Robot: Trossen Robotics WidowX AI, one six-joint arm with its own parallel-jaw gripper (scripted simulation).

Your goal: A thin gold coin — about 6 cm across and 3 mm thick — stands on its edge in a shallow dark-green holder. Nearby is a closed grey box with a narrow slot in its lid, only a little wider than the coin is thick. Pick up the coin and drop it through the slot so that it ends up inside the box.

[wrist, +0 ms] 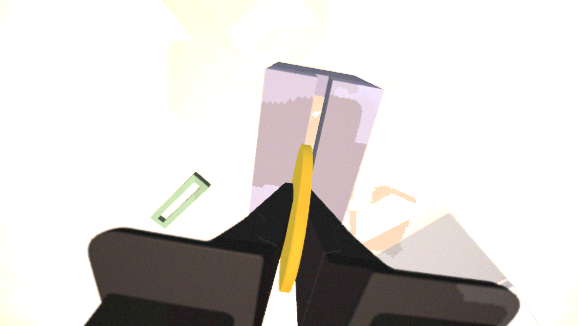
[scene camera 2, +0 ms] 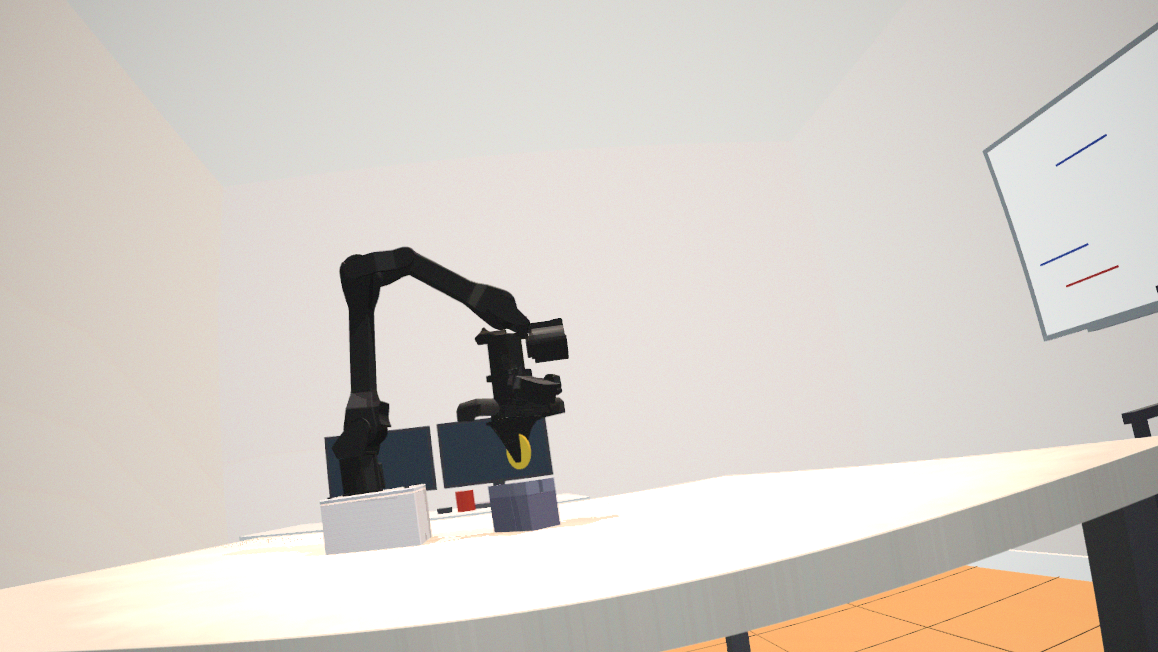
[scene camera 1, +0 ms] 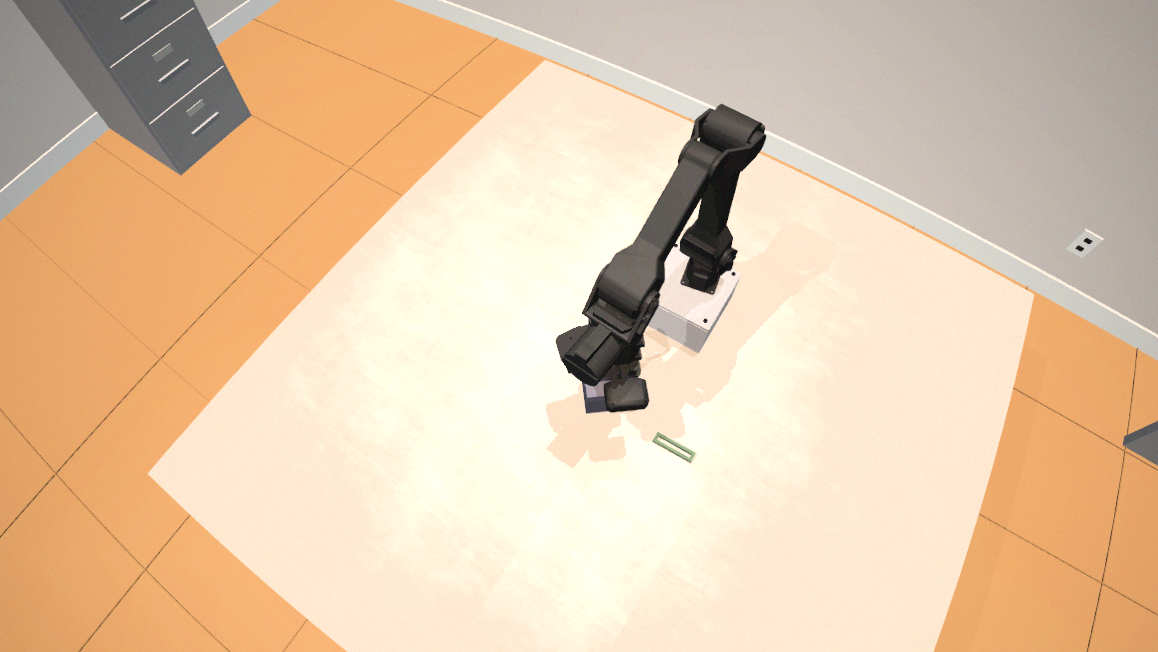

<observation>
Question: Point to a gold coin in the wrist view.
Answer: At 290,257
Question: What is the gripper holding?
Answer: A gold coin.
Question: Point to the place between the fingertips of the gripper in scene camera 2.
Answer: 519,462
</observation>
